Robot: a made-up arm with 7 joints.
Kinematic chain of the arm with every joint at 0, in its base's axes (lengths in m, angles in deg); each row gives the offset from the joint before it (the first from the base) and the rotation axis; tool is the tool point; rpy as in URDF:
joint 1: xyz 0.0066 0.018 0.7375 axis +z
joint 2: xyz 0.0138 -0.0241 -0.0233 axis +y
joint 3: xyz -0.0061 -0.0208 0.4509 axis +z
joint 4: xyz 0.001 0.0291 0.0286 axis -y
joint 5: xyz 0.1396 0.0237 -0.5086 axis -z
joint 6: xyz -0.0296 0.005 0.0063 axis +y
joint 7: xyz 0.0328 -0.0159 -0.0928 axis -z
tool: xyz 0.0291 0.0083 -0.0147 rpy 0 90 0
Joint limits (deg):
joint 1: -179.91..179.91
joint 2: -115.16..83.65
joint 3: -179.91..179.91
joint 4: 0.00..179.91
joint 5: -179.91..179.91
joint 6: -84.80..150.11
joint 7: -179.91..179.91
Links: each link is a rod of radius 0.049 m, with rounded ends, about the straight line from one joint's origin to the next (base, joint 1, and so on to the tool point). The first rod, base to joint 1, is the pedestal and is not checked.
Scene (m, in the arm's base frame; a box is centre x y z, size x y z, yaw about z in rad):
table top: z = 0
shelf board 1: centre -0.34 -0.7 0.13 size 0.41 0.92 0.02 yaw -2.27
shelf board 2: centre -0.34 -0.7 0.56 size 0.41 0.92 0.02 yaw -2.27
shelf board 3: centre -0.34 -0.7 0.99 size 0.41 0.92 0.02 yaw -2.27
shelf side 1: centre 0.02 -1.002 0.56 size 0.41 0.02 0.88 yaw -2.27
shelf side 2: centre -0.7 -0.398 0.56 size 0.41 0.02 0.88 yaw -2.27
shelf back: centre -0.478 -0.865 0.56 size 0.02 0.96 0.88 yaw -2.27
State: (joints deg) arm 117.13 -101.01 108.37 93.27 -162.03 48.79 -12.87
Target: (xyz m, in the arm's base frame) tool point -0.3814 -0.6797 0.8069
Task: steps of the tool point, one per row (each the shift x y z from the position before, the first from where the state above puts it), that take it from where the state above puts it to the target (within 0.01 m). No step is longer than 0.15 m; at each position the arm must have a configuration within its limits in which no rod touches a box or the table.
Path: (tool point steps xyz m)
1: 0.0758 0.0610 0.0078
2: 0.0704 0.0818 -0.0023
3: 0.0583 0.1004 -0.0055
4: -0.0781 0.0068 0.1153
5: -0.0544 0.0305 0.1211
6: -0.0327 0.0546 0.1149
7: -0.0152 0.0757 0.0979
8: -0.0402 -0.0907 -0.0015
9: -0.0564 -0.0807 -0.0032
10: -0.0692 -0.0677 -0.0009
11: -0.0790 -0.0521 0.0056

